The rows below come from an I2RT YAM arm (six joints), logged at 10 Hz.
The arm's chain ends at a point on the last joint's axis. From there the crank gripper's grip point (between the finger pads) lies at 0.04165 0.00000 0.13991 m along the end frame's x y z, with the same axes.
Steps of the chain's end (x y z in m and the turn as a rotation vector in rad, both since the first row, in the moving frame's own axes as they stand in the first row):
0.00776, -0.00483, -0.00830, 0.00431, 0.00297, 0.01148
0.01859, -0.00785, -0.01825, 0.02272, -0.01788, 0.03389
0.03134, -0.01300, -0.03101, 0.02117, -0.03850, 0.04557
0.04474, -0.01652, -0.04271, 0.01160, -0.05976, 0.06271
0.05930, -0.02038, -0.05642, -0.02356, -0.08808, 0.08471
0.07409, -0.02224, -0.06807, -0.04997, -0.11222, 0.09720
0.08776, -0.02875, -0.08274, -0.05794, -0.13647, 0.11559
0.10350, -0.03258, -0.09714, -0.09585, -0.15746, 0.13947
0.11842, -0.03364, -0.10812, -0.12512, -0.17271, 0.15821
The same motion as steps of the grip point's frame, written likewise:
0.00818, -0.00495, -0.00842, 0.00431, 0.00297, 0.01148
0.01611, -0.00967, -0.01755, 0.02272, -0.01788, 0.03389
0.02595, -0.01420, -0.02952, 0.02117, -0.03850, 0.04557
0.03628, -0.01581, -0.04047, 0.01160, -0.05976, 0.06271
0.04656, -0.01405, -0.05338, -0.02356, -0.08808, 0.08471
0.05766, -0.01189, -0.06457, -0.04997, -0.11222, 0.09720
0.06765, -0.01684, -0.07876, -0.05794, -0.13647, 0.11559
0.07982, -0.01475, -0.09328, -0.09585, -0.15746, 0.13947
0.09203, -0.01128, -0.10458, -0.12512, -0.17271, 0.15821

